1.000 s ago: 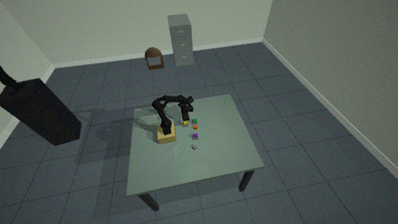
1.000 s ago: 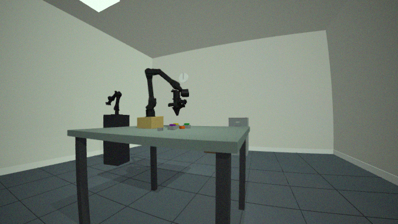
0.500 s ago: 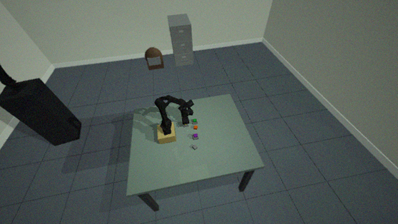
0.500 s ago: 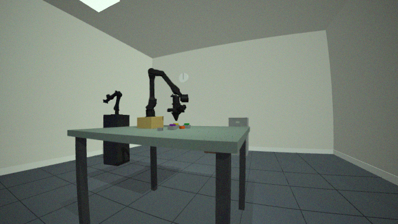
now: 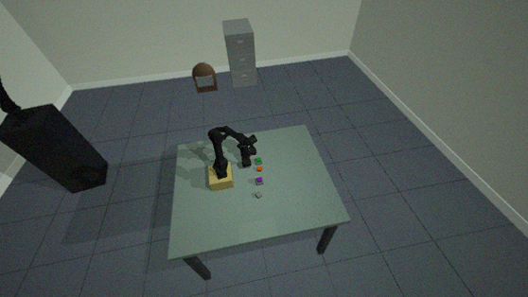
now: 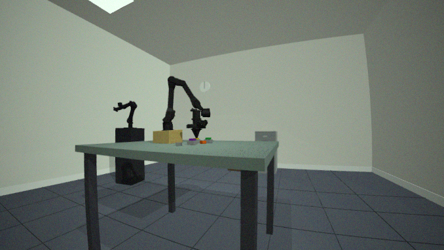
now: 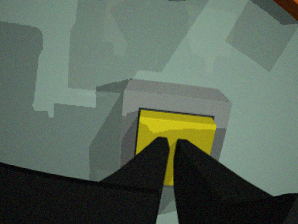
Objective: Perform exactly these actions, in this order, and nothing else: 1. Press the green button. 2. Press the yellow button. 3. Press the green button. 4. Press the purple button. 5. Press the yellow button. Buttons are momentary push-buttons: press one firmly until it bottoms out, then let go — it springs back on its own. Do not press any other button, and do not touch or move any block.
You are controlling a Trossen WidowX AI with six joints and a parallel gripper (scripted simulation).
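My gripper tip is 10 mm above the yellow button. From my gripper tip the other things lie so: purple button: 40 mm ahead, 180 mm to the right; then green button: 90 mm ahead, 10 mm to the right; then orange block: 80 mm ahead, 70 mm to the right, 30 mm below.
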